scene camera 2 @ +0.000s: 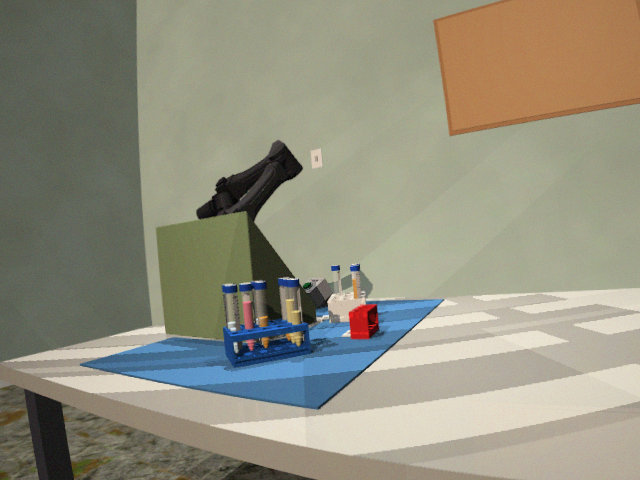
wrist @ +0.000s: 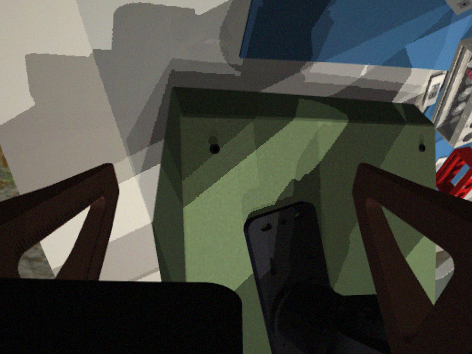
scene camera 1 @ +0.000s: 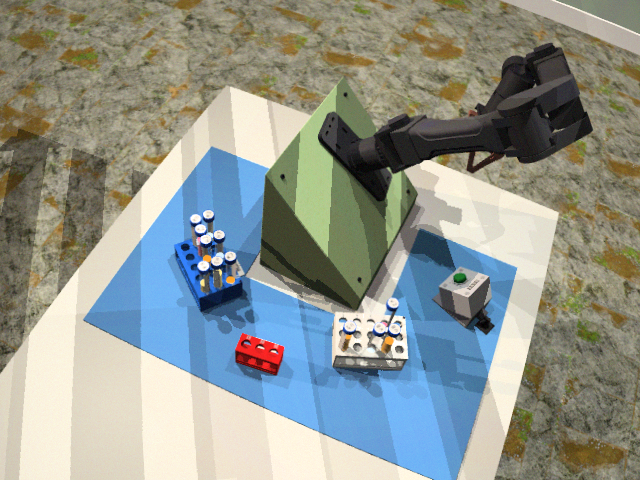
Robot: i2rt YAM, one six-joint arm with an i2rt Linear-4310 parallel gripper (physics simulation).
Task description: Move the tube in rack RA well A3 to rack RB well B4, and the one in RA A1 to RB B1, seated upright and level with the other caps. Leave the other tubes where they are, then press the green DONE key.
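Where they show: gripper, fingertip midpoint: (wrist: 235, 176) (scene camera 1: 468, 160); arm's base at its link origin: (scene camera 2: 214, 259) (wrist: 296, 309) (scene camera 1: 355, 158).
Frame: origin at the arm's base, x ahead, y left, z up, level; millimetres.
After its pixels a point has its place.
Note:
The blue rack (scene camera 1: 222, 298) @[x 298, y -146, z -150 mm] (scene camera 2: 306, 338) @[x 323, y -175, z -143 mm] holds several upright blue-capped tubes; one pink-filled tube (scene camera 2: 248, 312) @[x 243, y -219, z -91 mm] shows in scene camera 2. The white rack (scene camera 1: 338, 356) @[x 344, y 91, z -123 mm] (scene camera 2: 345, 311) @[x 301, y 72, z -144 mm] (wrist: 452, 95) @[x 252, y 117, z -155 mm] holds several capped tubes, among them one with orange contents (scene camera 1: 387, 344) @[x 311, y 164, z -87 mm] and a thin one (scene camera 1: 392, 304) @[x 258, y 149, z -43 mm] at its rear edge. Rack labels cannot be read, and the wells are too small to name surely. The green key (scene camera 1: 459, 277) @[x 117, y 260, z -98 mm] (scene camera 2: 307, 285) @[x 120, y 256, z -101 mm] sits on a grey box (scene camera 1: 464, 299) @[x 163, y 278, z -97 mm] (scene camera 2: 319, 292) @[x 154, y 260, z -123 mm]. My gripper (wrist: 235, 176) @[x -89, y 210, z 4 mm] is open and empty, raised far from both racks, its fingers pointing back towards the arm's mount.
A green wedge mount (scene camera 1: 320, 206) @[x 142, y -24, z 3 mm] (scene camera 2: 206, 279) @[x 54, y -97, z -42 mm] (wrist: 215, 200) @[x -66, y 87, z -79 mm] stands between the blue rack and the grey box, carrying the arm (scene camera 1: 454, 134) @[x 60, y 157, z 185 mm] (scene camera 2: 258, 180) @[x 33, y 180, z 210 mm]. A small red rack (scene camera 1: 259, 354) @[x 393, y -37, z -118 mm] (scene camera 2: 363, 322) @[x 392, y -79, z -137 mm] (wrist: 456, 172) stands between the tube racks on the blue mat (scene camera 1: 305, 392) @[x 410, y 57, z -168 mm] (scene camera 2: 310, 384) @[x 392, y -310, z -168 mm].

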